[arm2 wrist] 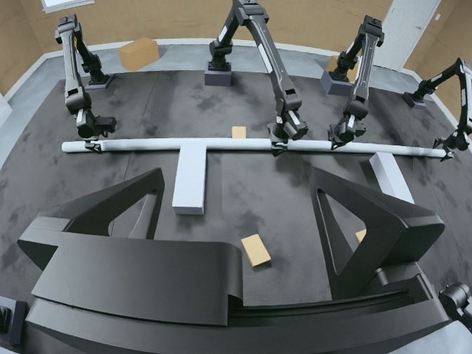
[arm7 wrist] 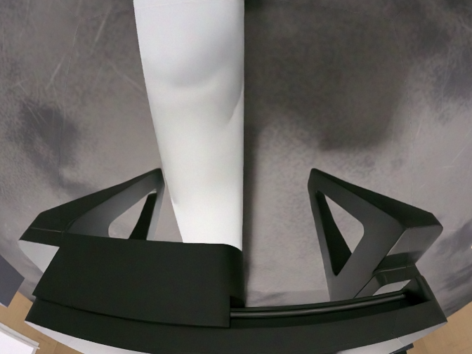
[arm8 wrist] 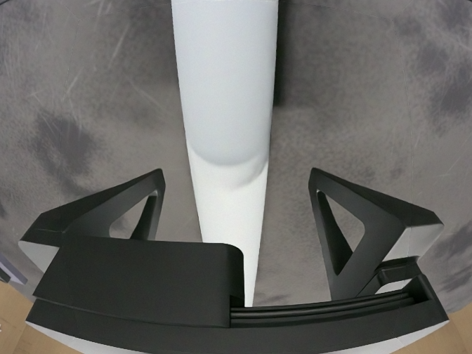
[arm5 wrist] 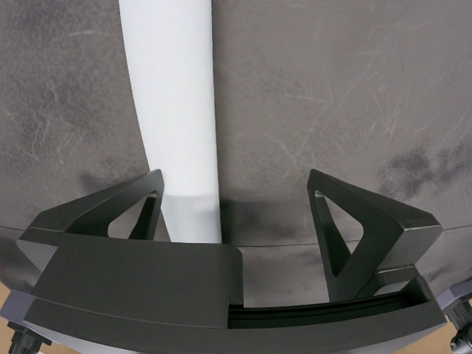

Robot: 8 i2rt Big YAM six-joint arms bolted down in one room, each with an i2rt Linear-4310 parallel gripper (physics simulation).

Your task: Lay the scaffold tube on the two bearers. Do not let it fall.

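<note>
The long white scaffold tube [arm2 wrist: 225, 144] [arm5 wrist: 175, 100] [arm7 wrist: 200, 125] [arm8 wrist: 227, 75] lies low, along the far ends of two pale bearers, left [arm2 wrist: 190, 175] and right [arm2 wrist: 392, 175], not on top of them. Arm2's gripper [arm2 wrist: 236, 171] is open and empty, high above the near side. Arm5's gripper [arm5 wrist: 236, 171], arm7's gripper [arm7 wrist: 236, 171] and arm8's gripper [arm8 wrist: 237, 171] are open, with the tube running between or below their fingers, nearer the left finger for arm5 and arm7. Four far-side arms reach to the tube in the arm2 view; their numbers and arm6's fingers cannot be told.
Small orange blocks lie beyond the tube [arm2 wrist: 239, 132] and between the bearers [arm2 wrist: 256, 250]; another block [arm2 wrist: 360, 235] shows through arm2's right finger. A large orange box [arm2 wrist: 139, 54] stands at the back left. Part of another arm [arm2 wrist: 456, 299] shows at the lower right.
</note>
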